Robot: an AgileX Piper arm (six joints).
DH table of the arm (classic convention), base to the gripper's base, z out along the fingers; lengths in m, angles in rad. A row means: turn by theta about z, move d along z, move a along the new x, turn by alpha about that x. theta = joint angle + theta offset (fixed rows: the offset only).
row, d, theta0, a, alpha
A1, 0.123, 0, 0, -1.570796
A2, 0, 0.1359, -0.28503, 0
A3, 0, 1.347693, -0.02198, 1.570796
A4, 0.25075, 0, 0, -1.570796
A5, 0, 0, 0, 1.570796
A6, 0.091, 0, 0, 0
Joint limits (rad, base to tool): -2.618..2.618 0..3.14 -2.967..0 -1.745..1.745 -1.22..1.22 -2.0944..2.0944
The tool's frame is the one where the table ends.
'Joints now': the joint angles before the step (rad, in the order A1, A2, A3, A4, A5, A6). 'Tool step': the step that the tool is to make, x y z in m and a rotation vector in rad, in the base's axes. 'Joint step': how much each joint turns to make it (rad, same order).
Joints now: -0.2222 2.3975 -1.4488 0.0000 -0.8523 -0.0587
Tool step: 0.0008 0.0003 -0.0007 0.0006 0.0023 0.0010
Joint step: 0.0009 0.0030 -0.0043 -0.0001 0.0036 0.0002
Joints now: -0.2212 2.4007 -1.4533 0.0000 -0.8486 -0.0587
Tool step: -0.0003 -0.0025 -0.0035 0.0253 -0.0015 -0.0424
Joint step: 0.0032 0.0086 -0.0027 0.0602 -0.0022 -0.0141
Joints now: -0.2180 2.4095 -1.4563 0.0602 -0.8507 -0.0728
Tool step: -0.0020 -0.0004 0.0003 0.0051 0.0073 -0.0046
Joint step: -0.0010 -0.0073 0.0110 0.0050 0.0046 0.0000
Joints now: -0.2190 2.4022 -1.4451 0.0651 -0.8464 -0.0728
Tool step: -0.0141 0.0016 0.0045 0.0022 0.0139 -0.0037
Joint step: -0.0029 -0.0494 0.0814 0.0001 -0.0180 0.0000
